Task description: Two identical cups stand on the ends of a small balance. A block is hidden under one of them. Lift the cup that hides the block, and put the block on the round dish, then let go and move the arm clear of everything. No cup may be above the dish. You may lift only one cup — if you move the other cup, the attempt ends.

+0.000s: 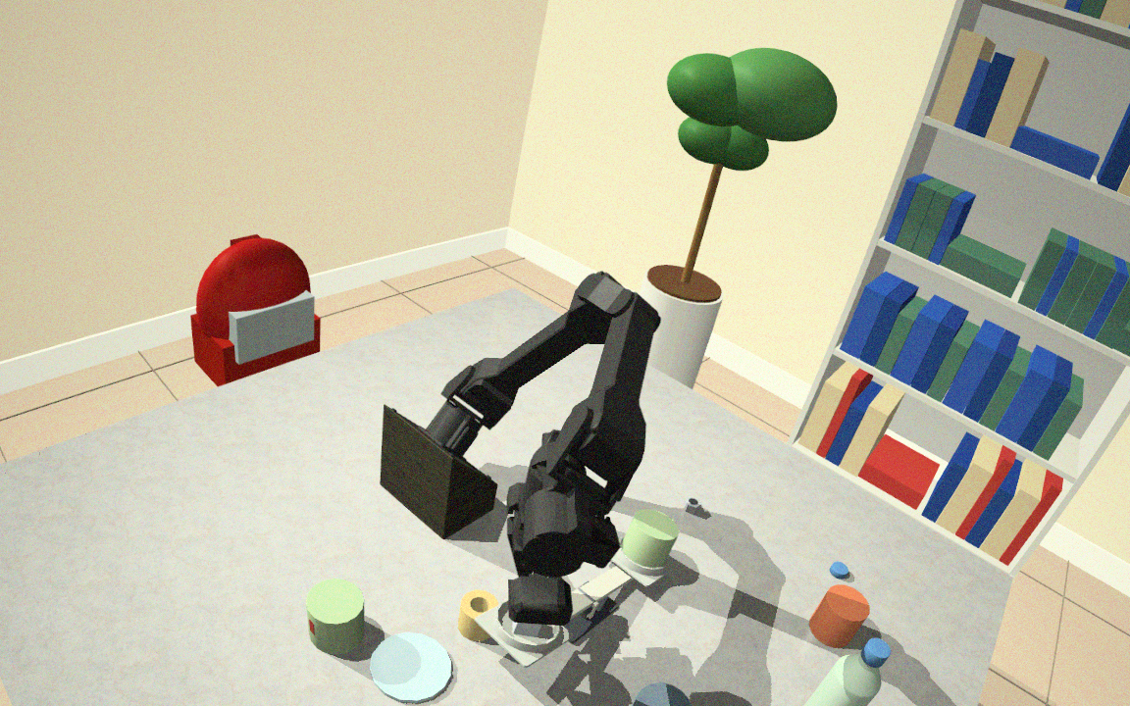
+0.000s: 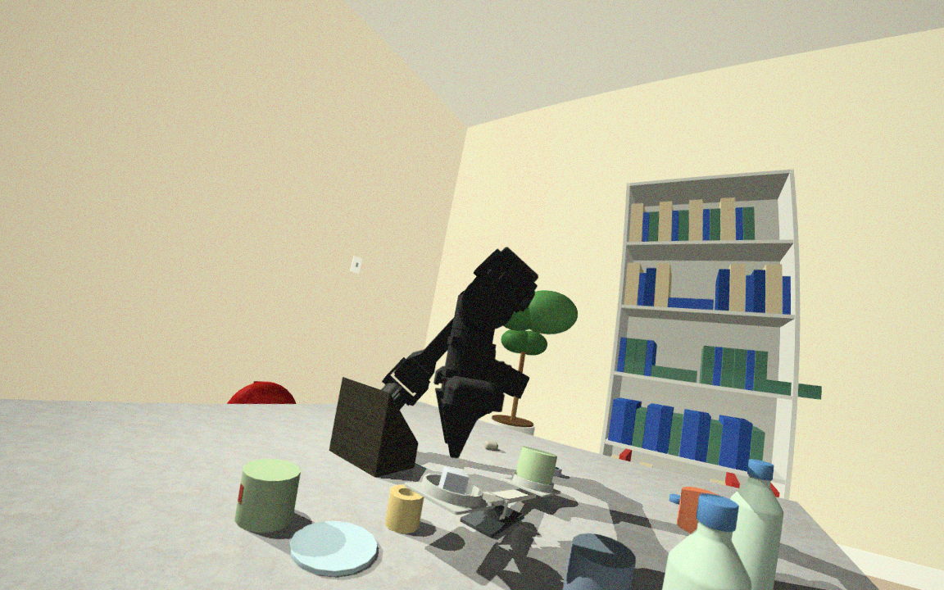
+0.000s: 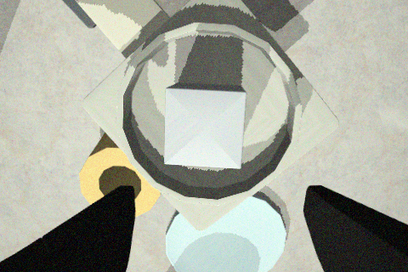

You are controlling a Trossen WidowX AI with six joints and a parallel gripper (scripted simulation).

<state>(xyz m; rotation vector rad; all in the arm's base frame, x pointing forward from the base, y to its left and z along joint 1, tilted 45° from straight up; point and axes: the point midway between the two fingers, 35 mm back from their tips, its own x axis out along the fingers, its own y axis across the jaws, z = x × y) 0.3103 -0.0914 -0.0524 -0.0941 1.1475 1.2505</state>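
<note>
The block lies 1 cm to the left of my gripper tip and 4 cm below it. Round my gripper tip: small balance (13 cm to the left, 11 cm below); yellow roll (7 cm behind, 11 cm below); pale blue round dish (6 cm behind, 11 cm to the right, 13 cm below).
</note>
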